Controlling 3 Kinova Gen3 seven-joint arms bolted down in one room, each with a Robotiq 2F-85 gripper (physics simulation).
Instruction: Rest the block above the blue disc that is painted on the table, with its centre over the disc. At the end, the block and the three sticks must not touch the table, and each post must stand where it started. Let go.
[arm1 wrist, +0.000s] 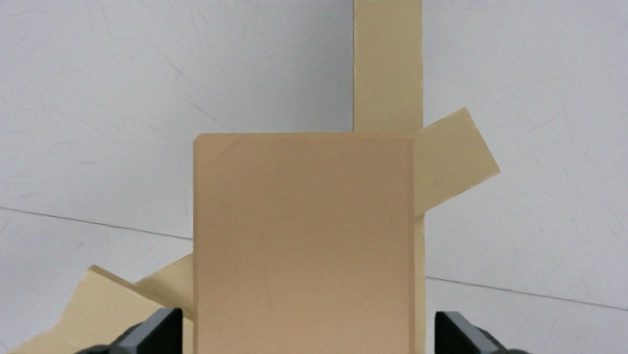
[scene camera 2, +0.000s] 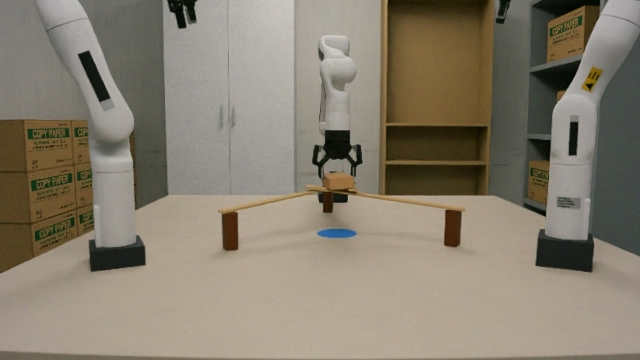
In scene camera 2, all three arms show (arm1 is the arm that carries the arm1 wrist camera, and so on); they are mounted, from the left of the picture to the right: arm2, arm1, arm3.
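The tan block lies flat on the crossed sticks. In the scene view it appears above and behind the blue disc; exact centring cannot be told. Arm1's gripper is open around the block, with a gap on each side. The left stick rests on the left post, the right stick on the right post. The third stick is mostly hidden; the rear post stands upright. Arm2's gripper and arm3's gripper hang high, finger gaps unclear.
Arm2's base stands at the table's left and arm3's base at its right. Arm1's base is behind the rear post. Copy paper boxes, a white cabinet and a wooden bookshelf stand beyond the table.
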